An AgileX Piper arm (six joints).
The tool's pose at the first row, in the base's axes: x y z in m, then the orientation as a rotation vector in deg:
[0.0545, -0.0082, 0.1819, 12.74, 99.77, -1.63]
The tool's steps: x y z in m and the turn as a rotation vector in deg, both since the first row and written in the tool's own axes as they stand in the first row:
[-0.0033, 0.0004, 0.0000, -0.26, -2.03, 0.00]
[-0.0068, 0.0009, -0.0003, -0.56, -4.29, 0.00]
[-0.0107, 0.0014, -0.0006, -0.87, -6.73, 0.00]
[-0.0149, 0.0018, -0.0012, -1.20, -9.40, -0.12]
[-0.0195, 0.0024, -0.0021, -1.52, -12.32, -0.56]
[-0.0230, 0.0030, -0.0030, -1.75, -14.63, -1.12]
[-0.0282, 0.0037, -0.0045, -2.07, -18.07, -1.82]
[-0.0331, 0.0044, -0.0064, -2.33, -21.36, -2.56]
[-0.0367, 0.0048, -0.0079, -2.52, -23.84, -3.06]
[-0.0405, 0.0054, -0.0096, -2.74, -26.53, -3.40]
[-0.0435, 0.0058, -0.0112, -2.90, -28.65, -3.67]
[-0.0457, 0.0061, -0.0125, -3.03, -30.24, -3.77]
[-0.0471, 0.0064, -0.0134, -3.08, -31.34, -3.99]
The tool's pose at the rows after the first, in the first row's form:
[0.0551, -0.0082, 0.1852, 12.45, 97.74, -1.62]
[0.0555, -0.0082, 0.1887, 12.12, 95.49, -1.60]
[0.0559, -0.0082, 0.1926, 11.78, 93.05, -1.59]
[0.0561, -0.0082, 0.1969, 11.31, 90.40, -1.67]
[0.0561, -0.0081, 0.2016, 10.56, 87.54, -2.01]
[0.0559, -0.0079, 0.2052, 9.82, 85.29, -2.44]
[0.0554, -0.0077, 0.2107, 8.84, 81.93, -3.00]
[0.0545, -0.0074, 0.2159, 7.89, 78.72, -3.61]
[0.0537, -0.0072, 0.2197, 7.24, 76.29, -4.03]
[0.0527, -0.0069, 0.2238, 6.68, 73.64, -4.33]
[0.0517, -0.0067, 0.2271, 6.26, 71.54, -4.57]
[0.0509, -0.0065, 0.2295, 6.01, 69.96, -4.67]
[0.0503, -0.0063, 0.2311, 5.75, 68.89, -4.88]

